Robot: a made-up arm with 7 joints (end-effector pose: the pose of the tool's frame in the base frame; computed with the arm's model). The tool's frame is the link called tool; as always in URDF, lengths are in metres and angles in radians.
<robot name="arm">
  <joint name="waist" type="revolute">
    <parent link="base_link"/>
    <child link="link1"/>
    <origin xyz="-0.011 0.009 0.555"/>
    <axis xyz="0 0 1"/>
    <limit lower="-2.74" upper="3.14" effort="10" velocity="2"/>
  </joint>
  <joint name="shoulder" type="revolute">
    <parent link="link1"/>
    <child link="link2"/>
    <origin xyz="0.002 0.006 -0.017" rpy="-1.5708 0 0"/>
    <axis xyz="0 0 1"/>
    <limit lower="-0.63" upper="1.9" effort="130" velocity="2"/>
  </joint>
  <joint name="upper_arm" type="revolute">
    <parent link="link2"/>
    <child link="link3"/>
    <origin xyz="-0.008 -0.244 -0.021" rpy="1.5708 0 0"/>
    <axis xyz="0 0 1"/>
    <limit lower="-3.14" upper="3.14" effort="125" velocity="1.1"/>
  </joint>
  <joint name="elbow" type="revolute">
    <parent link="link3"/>
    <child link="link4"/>
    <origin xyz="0.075 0.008 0.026" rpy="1.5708 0 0"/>
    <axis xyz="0 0 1"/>
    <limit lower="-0.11" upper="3.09" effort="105" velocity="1"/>
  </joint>
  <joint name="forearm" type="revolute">
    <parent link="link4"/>
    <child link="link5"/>
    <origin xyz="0.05 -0.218 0.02" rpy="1.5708 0 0"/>
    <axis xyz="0 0 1"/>
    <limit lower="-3.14" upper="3.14" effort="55" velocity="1.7"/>
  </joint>
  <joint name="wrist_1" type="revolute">
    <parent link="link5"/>
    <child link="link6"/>
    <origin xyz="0.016 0.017 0.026" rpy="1.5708 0 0"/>
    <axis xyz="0 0 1"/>
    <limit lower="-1.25" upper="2.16" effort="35" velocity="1.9"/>
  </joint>
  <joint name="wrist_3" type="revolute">
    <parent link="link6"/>
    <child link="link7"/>
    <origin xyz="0.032 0.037 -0.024" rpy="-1.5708 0 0"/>
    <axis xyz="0 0 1"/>
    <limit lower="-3.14" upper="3.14" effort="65" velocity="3.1"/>
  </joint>
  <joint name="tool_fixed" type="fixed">
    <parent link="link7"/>
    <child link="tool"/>
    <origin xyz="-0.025 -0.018 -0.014" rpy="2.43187 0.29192 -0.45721"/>
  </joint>
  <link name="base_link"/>
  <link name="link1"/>
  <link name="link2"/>
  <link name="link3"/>
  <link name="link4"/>
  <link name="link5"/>
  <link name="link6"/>
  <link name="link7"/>
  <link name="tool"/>
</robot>
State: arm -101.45 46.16 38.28 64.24 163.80 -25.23 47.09
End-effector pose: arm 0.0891 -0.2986 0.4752 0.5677 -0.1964 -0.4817 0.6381
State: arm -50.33 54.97 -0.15 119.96 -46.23 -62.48 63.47
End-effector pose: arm 0.3127 -0.3755 0.6300 0.3781 -0.2488 -0.8418 -0.2940
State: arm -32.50 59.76 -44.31 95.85 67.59 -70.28 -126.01
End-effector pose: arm 0.1155 -0.4053 0.5617 0.2540 -0.8622 0.3074 0.3125
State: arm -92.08 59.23 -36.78 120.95 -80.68 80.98 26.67
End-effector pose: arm -0.2201 -0.4822 0.6038 0.3653 -0.5500 0.7463 -0.0843
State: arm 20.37 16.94 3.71 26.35 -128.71 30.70 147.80
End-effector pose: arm 0.1883 0.1483 0.4939 0.7737 -0.4181 -0.4652 0.1006
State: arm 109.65 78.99 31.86 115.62 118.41 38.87 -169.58
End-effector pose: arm -0.2999 0.3592 0.3131 0.1591 0.7088 -0.4703 0.5010
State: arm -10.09 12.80 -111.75 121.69 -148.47 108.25 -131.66
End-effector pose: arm -0.0077 -0.2592 1.0383 0.5607 0.3868 0.6992 -0.2169
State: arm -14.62 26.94 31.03 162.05 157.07 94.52 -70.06
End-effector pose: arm 0.3004 0.0153 0.9668 0.1563 -0.7257 0.6699 0.0121
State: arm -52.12 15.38 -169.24 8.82 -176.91 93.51 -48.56
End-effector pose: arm -0.1687 0.0786 0.6192 0.7818 0.5155 0.3143 0.1559
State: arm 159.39 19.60 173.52 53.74 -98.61 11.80 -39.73
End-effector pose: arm 0.2319 -0.1005 0.8302 0.1749 -0.5821 -0.2062 0.7668
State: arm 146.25 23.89 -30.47 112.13 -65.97 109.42 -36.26
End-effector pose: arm -0.2144 0.3589 0.8574 0.0932 0.4833 0.4767 -0.7283
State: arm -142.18 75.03 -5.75 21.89 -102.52 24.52 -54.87
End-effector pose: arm -0.1310 -0.0416 0.3056 0.8377 0.0973 -0.5165 0.1485
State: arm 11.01 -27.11 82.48 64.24 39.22 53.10 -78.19
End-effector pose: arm -0.0566 0.2995 0.7298 0.0323 0.1945 -0.4861 0.8513
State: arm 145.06 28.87 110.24 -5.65 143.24 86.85 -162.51
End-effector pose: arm 0.0321 -0.0532 0.5490 0.1774 -0.5376 -0.6007 -0.5645
